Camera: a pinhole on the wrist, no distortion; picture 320 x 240 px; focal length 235.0 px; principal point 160.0 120.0 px. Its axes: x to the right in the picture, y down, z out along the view. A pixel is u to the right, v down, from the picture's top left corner.
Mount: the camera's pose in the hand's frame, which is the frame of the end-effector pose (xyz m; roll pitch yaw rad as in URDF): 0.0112 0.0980 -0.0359 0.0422 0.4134 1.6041
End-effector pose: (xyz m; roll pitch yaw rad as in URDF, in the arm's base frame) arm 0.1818 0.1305 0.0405 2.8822 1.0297 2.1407
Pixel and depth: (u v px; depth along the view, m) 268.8 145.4 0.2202
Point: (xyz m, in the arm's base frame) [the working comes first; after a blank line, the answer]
In the camera's frame: 0.1019 0.0238 0.2202

0.4620 0.2538 0.0229
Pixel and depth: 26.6 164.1 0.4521
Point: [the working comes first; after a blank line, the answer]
In the camera's frame: -0.2566 0.0848 0.4521

0.5478 -0.1322 -0.1496
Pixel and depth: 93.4 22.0 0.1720
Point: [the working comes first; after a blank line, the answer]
In the camera's frame: -0.0487 -0.0717 0.1720

0.3347 0.1794 -0.0885
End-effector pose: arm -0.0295 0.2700 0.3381 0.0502 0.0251 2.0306
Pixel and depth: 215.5 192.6 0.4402
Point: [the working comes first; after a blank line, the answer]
In the camera's frame: 0.1040 0.1360 0.4402

-0.2969 0.0189 0.6893
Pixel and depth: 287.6 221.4 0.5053
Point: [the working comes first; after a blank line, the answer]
In the camera's frame: 0.2744 0.2180 0.5053

-0.4212 -0.1377 0.6948
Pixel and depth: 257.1 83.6 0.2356
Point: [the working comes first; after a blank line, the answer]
In the camera's frame: 0.0973 -0.0365 0.2356

-0.3007 0.1974 0.4899
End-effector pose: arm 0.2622 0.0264 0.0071 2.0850 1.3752 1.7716
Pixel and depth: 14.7 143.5 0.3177
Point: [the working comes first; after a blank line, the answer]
In the camera's frame: -0.1964 0.0318 0.3177

0.5946 -0.0322 -0.0119
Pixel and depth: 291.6 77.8 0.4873
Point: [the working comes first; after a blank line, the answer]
In the camera's frame: 0.2729 -0.0875 0.4873

0.7100 0.4674 -0.0314
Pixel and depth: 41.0 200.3 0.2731
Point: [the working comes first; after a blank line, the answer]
In the camera's frame: -0.1383 0.0933 0.2731

0.5491 0.0060 0.0631
